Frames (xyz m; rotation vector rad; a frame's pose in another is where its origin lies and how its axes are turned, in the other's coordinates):
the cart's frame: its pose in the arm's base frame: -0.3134 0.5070 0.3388 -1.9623 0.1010 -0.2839
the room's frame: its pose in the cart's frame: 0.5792 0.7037 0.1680 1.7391 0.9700 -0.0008
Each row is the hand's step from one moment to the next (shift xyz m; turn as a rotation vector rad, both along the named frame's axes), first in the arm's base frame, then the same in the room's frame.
Working: the arm's base frame: its pose in the room's frame: -0.0671 -0.4554 0.2082 0.0018 -0.3296 0.9043

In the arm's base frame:
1: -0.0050 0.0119 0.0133 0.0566 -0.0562 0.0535
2: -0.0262 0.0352 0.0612 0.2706 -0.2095 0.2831
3: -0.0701 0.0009 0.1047 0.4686 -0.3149 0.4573
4: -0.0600 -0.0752 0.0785 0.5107 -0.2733 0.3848
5: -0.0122 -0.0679 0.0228 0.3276 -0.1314 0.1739
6: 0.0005 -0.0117 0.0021 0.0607 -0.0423 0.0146
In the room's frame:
1: -0.0158 0.0017 0.0096 0.0607 0.0012 0.0744
2: -0.0593 -0.0068 0.0459 0.2369 0.0389 0.3737
3: -0.0701 -0.0681 0.0796 0.3825 0.1016 0.6093
4: 0.0017 -0.1039 0.0679 0.3948 0.1701 0.5466
5: 0.0390 -0.0548 0.0275 0.2398 0.1466 0.2754
6: 0.0087 -0.0072 0.0037 0.0632 0.0184 0.0367

